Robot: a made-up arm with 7 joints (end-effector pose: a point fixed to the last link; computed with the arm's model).
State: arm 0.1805 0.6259 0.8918 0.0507 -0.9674 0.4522 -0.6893
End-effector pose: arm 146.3 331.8 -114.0 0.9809 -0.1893 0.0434 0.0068
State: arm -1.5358 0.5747 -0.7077 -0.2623 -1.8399 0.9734 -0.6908
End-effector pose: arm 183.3 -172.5 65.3 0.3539 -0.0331 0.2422 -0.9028
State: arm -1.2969 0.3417 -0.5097 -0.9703 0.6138 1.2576 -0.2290
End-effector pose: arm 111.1 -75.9 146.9 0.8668 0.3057 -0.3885 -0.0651
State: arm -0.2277 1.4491 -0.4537 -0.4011 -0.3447 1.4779 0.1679
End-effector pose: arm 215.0 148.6 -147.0 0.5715 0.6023 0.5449 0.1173
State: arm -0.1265 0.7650 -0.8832 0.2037 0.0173 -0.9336 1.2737
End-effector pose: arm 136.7 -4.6 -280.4 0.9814 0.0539 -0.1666 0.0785
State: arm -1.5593 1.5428 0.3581 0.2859 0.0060 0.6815 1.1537
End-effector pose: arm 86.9 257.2 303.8 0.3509 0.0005 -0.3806 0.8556
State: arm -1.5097 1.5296 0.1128 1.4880 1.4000 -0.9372 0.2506
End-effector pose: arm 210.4 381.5 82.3 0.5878 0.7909 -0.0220 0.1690
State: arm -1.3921 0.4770 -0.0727 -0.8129 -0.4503 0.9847 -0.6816
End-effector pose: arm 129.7 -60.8 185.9 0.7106 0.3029 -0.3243 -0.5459
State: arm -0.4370 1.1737 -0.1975 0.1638 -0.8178 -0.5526 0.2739
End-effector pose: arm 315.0 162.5 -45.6 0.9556 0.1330 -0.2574 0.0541
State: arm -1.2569 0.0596 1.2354 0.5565 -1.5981 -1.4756 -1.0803
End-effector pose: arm 290.9 192.7 -137.0 0.3805 -0.2552 -0.7010 0.5465
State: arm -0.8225 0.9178 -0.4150 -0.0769 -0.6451 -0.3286 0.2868
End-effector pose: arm 323.1 7.9 6.5 0.9321 0.0779 -0.3283 -0.1316
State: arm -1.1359 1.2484 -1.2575 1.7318 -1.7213 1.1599 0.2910
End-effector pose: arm 151.2 390.3 -88.7 0.5487 -0.1414 0.5633 0.6013
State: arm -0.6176 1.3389 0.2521 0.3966 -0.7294 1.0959 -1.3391
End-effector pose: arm 273.0 294.2 25.1 0.8767 -0.1419 0.3094 -0.3399
